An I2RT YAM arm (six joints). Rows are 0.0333 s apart.
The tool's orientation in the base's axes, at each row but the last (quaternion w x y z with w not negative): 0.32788, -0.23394, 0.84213, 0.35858; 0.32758, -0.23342, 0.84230, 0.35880; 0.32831, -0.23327, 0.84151, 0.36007; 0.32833, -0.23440, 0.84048, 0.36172; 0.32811, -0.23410, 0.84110, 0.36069; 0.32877, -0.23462, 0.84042, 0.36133; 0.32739, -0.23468, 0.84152, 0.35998; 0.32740, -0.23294, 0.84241, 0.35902
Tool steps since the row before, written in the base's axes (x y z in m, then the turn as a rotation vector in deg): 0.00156, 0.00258, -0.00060, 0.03, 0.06, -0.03; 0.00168, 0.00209, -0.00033, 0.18, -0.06, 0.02; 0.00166, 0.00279, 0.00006, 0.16, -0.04, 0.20; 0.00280, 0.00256, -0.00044, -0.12, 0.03, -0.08; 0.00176, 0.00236, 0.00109, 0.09, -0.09, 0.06; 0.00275, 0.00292, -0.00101, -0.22, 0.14, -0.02; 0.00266, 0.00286, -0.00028, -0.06, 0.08, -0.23; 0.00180, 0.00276, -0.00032, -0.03, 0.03, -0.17
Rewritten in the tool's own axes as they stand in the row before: -0.00103, 0.00038, 0.00287, -0.01, 0.01, 0.07; -0.00123, 0.00012, 0.00240, -0.13, -0.14, 0.01; -0.00160, 0.00075, 0.00272, -0.25, -0.04, -0.07; -0.00197, -0.00036, 0.00325, 0.13, 0.06, 0.02; -0.00234, 0.00087, 0.00190, -0.09, -0.09, -0.07; -0.00158, -0.00036, 0.00381, 0.14, 0.22, 0.03; -0.00205, 0.00000, 0.00334, 0.19, -0.02, 0.16; -0.00142, 0.00047, 0.00295, 0.14, -0.04, 0.10
